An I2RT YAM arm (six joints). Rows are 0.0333 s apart.
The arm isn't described. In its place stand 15 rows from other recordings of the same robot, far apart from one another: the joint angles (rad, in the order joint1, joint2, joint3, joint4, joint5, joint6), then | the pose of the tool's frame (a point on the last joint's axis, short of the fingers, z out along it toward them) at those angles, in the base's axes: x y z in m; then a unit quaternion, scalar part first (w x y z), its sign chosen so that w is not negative.
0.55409, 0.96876, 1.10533, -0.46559, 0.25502, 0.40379 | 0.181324 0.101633 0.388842 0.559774 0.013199 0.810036 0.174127
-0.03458, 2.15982, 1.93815, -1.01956, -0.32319, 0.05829 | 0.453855 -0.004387 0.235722 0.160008 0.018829 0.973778 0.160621
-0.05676, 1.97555, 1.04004, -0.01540, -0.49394, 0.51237 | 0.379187 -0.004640 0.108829 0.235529 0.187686 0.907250 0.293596
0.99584, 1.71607, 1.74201, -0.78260, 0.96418, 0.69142 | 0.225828 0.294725 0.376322 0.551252 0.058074 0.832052 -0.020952
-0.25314, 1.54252, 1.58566, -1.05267, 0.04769, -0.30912 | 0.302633 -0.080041 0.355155 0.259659 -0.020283 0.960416 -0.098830
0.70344, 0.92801, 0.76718, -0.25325, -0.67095, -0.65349 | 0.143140 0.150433 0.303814 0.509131 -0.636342 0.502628 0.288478
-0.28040, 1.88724, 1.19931, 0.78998, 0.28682, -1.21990 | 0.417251 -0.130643 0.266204 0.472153 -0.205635 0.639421 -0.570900
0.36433, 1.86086, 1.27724, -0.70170, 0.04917, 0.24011 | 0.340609 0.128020 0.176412 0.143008 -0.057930 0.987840 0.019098
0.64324, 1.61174, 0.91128, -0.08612, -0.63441, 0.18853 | 0.250842 0.214400 0.192547 0.215676 -0.314029 0.828542 0.410351
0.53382, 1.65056, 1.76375, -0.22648, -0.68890, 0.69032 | 0.314341 0.212083 0.452478 0.368292 -0.169296 0.717616 0.566328
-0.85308, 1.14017, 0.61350, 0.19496, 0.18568, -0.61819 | 0.162622 -0.196265 0.246625 0.378003 0.148447 0.798746 -0.443939
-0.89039, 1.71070, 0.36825, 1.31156, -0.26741, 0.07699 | 0.182833 -0.210953 0.146518 0.671475 0.248749 0.673066 -0.185006
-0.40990, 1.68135, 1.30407, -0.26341, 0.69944, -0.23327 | 0.339536 -0.172521 0.280897 0.302929 0.227124 0.822870 -0.423715
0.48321, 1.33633, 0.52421, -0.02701, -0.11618, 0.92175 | 0.213992 0.116942 0.152378 0.237543 0.182509 0.914447 0.272122
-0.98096, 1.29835, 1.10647, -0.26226, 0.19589, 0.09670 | 0.160433 -0.252153 0.332159 0.441046 0.477588 0.697896 -0.300547
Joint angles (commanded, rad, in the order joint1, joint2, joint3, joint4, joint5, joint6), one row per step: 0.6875 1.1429 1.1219 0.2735 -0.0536 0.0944; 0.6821 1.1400 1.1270 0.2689 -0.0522 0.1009; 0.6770 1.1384 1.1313 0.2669 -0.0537 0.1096; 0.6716 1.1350 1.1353 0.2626 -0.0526 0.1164; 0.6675 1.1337 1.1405 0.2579 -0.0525 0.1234; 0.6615 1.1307 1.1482 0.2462 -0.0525 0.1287; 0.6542 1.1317 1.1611 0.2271 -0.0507 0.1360; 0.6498 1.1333 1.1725 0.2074 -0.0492 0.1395; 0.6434 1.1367 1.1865 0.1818 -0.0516 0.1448; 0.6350 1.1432 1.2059 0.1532 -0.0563 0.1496; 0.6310 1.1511 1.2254 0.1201 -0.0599 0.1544; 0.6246 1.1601 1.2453 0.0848 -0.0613 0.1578; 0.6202 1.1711 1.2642 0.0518 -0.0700 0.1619; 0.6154 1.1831 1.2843 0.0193 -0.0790 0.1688
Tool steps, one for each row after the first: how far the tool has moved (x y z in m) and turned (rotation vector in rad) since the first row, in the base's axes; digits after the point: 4 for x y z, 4 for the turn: 0.0000 -0.0019 0.0020 0.0071 0.0018 -0.0051; 0.0001 -0.0034 0.0037 0.0155 0.0042 -0.0066; 0.0000 -0.0054 0.0055 0.0225 0.0063 -0.0113; 0.0001 -0.0067 0.0071 0.0287 0.0094 -0.0137; 0.0000 -0.0087 0.0093 0.0319 0.0135 -0.0183; 0.0009 -0.0105 0.0115 0.0332 0.0240 -0.0256; 0.0016 -0.0114 0.0130 0.0300 0.0342 -0.0308; 0.0029 -0.0124 0.0144 0.0243 0.0490 -0.0340; 0.0049 -0.0134 0.0165 0.0175 0.0638 -0.0371; 0.0067 -0.0132 0.0179 0.0074 0.0835 -0.0370; 0.0091 -0.0135 0.0188 -0.0048 0.1050 -0.0420; 0.0115 -0.0127 0.0191 -0.0181 0.1269 -0.0378; 0.0142 -0.0120 0.0196 -0.0287 0.1502 -0.0332
